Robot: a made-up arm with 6 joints.
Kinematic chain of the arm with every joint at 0, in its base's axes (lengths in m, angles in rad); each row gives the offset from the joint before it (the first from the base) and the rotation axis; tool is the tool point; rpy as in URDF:
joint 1: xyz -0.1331 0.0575 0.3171 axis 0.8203 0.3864 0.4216
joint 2: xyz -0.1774 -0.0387 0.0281 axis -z
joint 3: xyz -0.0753 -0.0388 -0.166 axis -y
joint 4: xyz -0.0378 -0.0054 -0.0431 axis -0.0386 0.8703 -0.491
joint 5: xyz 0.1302 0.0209 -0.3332 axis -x
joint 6: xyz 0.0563 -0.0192 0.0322 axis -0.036 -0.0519 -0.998
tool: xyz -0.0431 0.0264 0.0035 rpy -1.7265 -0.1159 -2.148
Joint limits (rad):
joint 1: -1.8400..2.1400
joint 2: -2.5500..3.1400
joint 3: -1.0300..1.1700
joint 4: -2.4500..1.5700
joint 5: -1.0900..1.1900
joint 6: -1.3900..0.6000
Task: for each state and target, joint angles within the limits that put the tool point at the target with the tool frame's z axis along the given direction. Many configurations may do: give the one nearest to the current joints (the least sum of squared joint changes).
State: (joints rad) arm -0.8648 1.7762 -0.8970 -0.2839 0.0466 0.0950
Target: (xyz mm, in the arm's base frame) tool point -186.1 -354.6 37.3 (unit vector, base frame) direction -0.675 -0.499 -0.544
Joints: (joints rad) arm -1.3222 1.9435 -0.4784 -0.2701 -0.3845 0.3860
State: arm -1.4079 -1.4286 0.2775 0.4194 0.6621 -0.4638
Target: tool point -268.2 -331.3 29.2 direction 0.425 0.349 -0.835
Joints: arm -1.3007 -1.7892 -0.3503 -0.4381 0.8948 -0.5638
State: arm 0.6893 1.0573 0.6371 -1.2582 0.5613 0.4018
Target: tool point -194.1 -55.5 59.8 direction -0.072 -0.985 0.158
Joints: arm 0.9244 1.5519 0.5497 -0.9144 -0.1066 0.4836
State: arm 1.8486 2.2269 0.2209 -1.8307 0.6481 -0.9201
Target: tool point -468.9 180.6 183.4 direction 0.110 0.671 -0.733
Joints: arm 1.8001 1.8449 -0.5771 -1.0547 0.7650 -1.3899
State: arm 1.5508 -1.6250 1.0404 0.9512 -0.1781 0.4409
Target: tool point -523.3 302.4 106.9 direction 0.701 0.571 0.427
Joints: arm 0.7433 -1.9372 0.7187 0.4187 0.3906 0.4410
